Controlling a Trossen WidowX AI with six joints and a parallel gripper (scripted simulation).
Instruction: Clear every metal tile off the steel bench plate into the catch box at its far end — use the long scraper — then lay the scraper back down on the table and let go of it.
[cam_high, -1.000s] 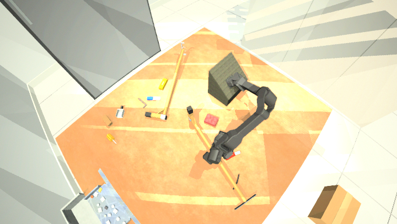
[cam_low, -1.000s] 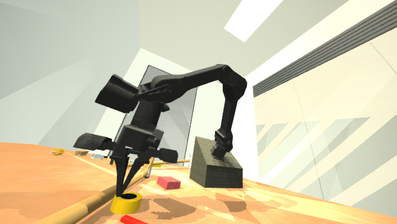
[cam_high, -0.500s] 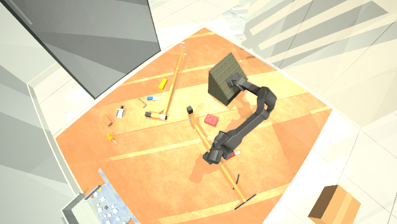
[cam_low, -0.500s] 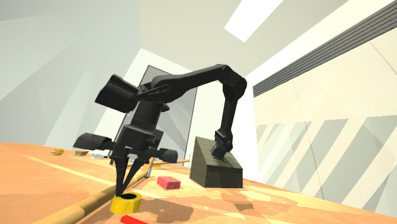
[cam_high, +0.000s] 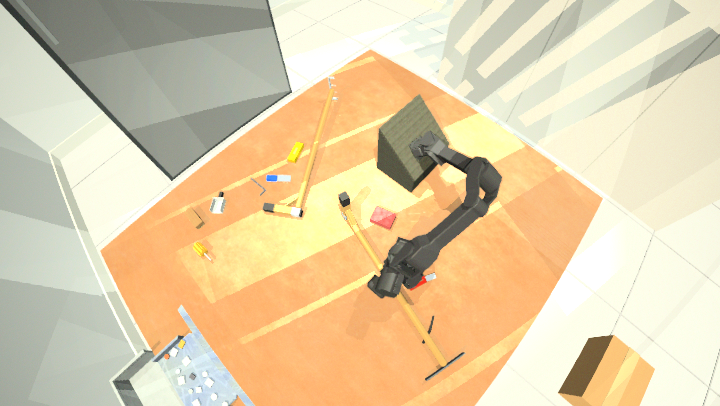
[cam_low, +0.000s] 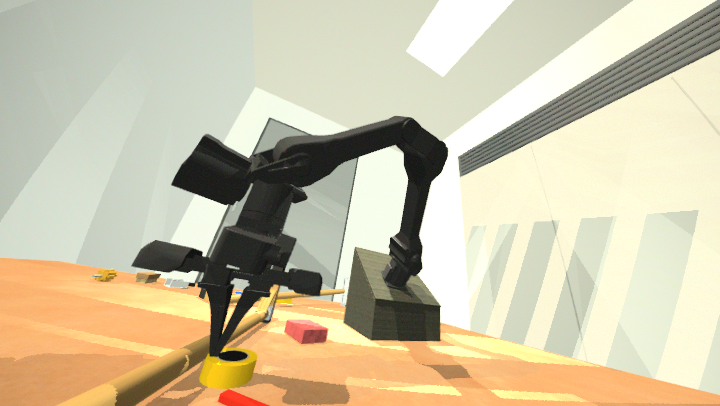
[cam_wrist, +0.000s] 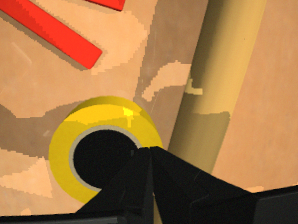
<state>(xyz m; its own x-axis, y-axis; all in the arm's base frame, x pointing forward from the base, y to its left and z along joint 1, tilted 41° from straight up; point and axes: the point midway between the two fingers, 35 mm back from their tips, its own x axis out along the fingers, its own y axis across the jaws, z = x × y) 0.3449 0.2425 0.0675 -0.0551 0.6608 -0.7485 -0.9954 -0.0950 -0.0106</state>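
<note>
My gripper tip is now 2 cm past the yellow tape roll and 1 cm above it. From my gripper tip the other things lie so: red clip 8 cm to the left, 7 cm behind, 2 cm below; long scraper 4 cm above, 2 cm ahead, 1 cm to the left; black strip 20 cm to the left, 4 cm ahead, 1 cm below.
</note>
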